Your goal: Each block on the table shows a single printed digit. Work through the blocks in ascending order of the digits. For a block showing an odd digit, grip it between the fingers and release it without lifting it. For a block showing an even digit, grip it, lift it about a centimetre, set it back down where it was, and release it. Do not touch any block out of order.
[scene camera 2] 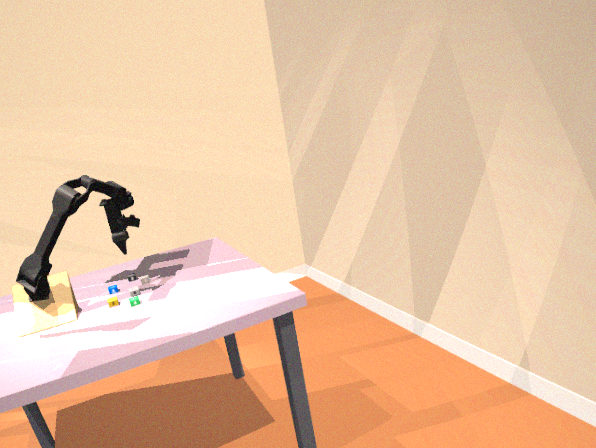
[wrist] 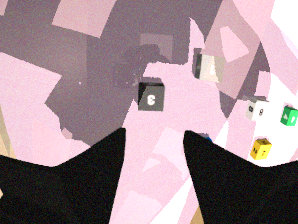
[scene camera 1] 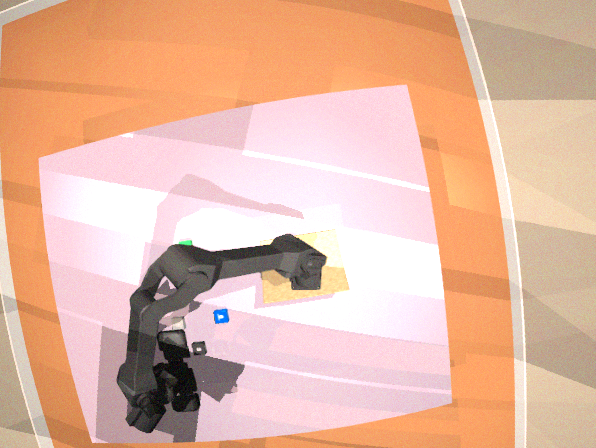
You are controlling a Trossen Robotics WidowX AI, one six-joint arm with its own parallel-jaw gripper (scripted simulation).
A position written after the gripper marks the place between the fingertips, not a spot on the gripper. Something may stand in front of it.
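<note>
Scene camera 1 shows the gripper (scene camera 1: pixel 188 360). You get the gripper (scene camera 2: pixel 125 253) in scene camera 2 too, and the wrist view also shows the gripper (wrist: pixel 155 135).
</note>
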